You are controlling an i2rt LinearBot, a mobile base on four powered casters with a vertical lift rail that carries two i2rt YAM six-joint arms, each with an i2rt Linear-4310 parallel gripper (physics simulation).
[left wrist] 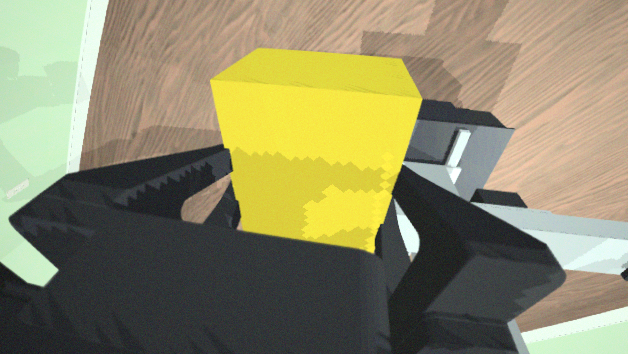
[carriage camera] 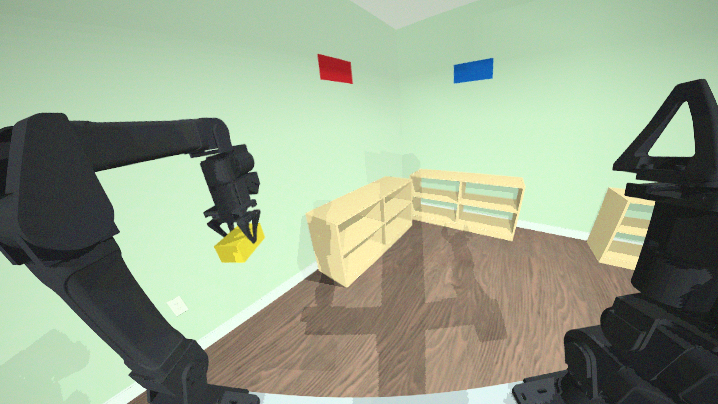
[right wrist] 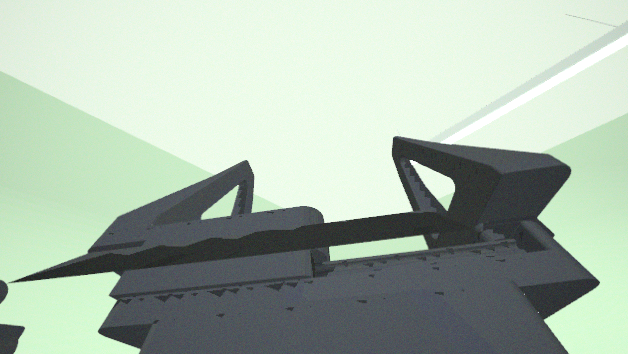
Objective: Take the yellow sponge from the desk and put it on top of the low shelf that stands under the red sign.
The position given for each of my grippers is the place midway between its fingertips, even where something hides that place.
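Note:
My left gripper (carriage camera: 244, 242) is visible, and the left wrist view shows it too (left wrist: 317, 155). My right gripper is seen at (right wrist: 319, 156). A yellow sponge (carriage camera: 235, 247) appears also in the left wrist view (left wrist: 317, 140); in the right wrist view the sponge is out of frame.

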